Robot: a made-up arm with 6 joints. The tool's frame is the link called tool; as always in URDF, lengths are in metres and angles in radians. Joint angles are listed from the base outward.
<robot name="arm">
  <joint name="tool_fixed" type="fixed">
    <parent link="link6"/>
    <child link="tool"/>
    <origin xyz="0 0 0" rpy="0 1.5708 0"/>
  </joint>
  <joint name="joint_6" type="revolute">
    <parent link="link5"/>
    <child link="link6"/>
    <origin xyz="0 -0.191 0" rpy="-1.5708 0 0"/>
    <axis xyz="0 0 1"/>
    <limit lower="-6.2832" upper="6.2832"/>
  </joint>
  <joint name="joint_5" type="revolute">
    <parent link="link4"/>
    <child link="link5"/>
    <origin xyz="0 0 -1.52" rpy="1.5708 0 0"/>
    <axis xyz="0 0 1"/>
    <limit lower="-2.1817" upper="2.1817"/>
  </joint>
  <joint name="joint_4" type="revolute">
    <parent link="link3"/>
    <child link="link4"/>
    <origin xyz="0 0.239 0" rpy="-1.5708 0 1.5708"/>
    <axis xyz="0 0 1"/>
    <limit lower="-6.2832" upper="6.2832"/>
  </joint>
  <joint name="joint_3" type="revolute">
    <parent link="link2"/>
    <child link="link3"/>
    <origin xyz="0 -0.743 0" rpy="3.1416 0 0"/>
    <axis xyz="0 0 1"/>
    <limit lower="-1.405" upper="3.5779"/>
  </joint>
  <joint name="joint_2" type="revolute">
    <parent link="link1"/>
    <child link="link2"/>
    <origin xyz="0.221 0 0" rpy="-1.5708 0 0"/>
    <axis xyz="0 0 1"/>
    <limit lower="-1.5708" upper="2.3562"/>
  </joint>
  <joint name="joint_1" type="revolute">
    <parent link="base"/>
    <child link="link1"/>
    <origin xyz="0 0 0.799"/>
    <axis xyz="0 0 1"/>
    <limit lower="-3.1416" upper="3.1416"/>
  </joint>
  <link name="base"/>
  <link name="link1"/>
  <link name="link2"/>
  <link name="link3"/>
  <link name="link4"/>
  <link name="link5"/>
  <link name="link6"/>
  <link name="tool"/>
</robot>
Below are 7 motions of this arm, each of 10 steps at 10 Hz.
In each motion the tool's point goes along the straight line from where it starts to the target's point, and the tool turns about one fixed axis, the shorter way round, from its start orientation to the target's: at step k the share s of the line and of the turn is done. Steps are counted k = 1, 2, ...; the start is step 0. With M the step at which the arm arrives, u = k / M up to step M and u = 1 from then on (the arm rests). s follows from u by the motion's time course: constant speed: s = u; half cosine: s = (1 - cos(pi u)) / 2; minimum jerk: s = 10 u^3 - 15 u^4 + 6 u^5.
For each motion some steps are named. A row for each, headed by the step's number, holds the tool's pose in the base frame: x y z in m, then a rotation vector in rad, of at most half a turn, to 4 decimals.
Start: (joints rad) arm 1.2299 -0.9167 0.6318 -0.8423 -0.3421 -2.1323
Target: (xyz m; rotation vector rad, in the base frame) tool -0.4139 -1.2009 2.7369 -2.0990 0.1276 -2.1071
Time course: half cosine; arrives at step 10
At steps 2, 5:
2: -0.2397 -0.5495 2.9341 -1.7375 -1.2000 -1.6898
5: -0.3176 -0.8408 2.8459 -1.9504 -0.6484 -1.9259

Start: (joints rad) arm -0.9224 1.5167 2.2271 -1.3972 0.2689 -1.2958
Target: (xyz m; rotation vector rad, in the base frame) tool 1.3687 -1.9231 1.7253 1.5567 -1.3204 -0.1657
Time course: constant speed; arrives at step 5
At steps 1, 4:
1: 1.2532 -1.7435 2.0557 1.8652 -1.5226 0.4335
4: 1.3398 -1.8782 1.8079 1.6406 -1.3774 -0.0242

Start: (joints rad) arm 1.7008 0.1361 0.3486 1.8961 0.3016 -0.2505
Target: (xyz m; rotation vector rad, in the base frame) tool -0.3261 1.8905 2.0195 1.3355 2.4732 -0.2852
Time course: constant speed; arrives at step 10
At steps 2, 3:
2: -0.3090 1.9109 2.0920 -1.1068 -1.9330 1.2348
3: -0.3111 1.9083 2.0829 -1.1800 -2.0788 1.1633

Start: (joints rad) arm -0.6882 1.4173 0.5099 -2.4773 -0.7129 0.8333
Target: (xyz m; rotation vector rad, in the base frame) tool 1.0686 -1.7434 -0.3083 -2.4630 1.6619 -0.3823
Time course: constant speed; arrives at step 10
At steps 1, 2, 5, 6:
1: 1.7122 -1.4047 -0.2028 2.0352 -0.2012 -0.3817
2: 1.6407 -1.4424 -0.2145 2.1512 -0.3579 -0.3170
5: 1.4262 -1.5553 -0.2497 2.4476 -0.8629 -0.0894
6: 1.3547 -1.5929 -0.2614 2.5260 -1.0431 -0.0015

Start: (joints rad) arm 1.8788 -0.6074 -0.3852 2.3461 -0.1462 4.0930
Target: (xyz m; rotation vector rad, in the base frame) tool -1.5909 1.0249 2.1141 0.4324 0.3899 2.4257
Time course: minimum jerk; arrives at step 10
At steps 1, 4, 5, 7, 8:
1: -0.4177 1.3440 2.0385 0.1958 -0.3375 1.7354
4: -0.7832 1.2446 2.0621 0.2680 -0.1322 1.9669
5: -0.9992 1.1858 2.0760 0.3114 -0.0021 2.0974
7: -1.3979 1.0774 2.1017 0.3926 0.2561 2.3237
8: -1.5224 1.0435 2.1097 0.4182 0.3417 2.3901

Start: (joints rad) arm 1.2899 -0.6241 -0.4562 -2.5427 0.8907 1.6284
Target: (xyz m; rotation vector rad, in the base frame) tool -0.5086 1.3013 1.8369 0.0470 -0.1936 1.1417
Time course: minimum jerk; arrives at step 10
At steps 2, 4, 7, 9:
2: 0.4079 1.3066 1.7934 0.5110 0.7265 0.5139
4: 0.1554 1.3052 1.8054 0.3911 0.4819 0.7050
7: -0.3500 1.3022 1.8294 0.1329 -0.0282 1.0463
9: -0.5003 1.3013 1.8365 0.0516 -0.1849 1.1368

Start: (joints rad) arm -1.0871 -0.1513 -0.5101 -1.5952 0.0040 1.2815
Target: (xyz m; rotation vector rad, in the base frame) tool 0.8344 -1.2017 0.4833 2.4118 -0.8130 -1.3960
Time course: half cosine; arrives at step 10
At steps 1, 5, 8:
1: 0.8341 -1.5799 1.1400 0.5201 0.1327 -1.1425
5: 0.8342 -1.3956 0.8199 1.4324 -0.2828 -1.3756
8: 0.8344 -1.2387 0.5476 2.2243 -0.7031 -1.4152

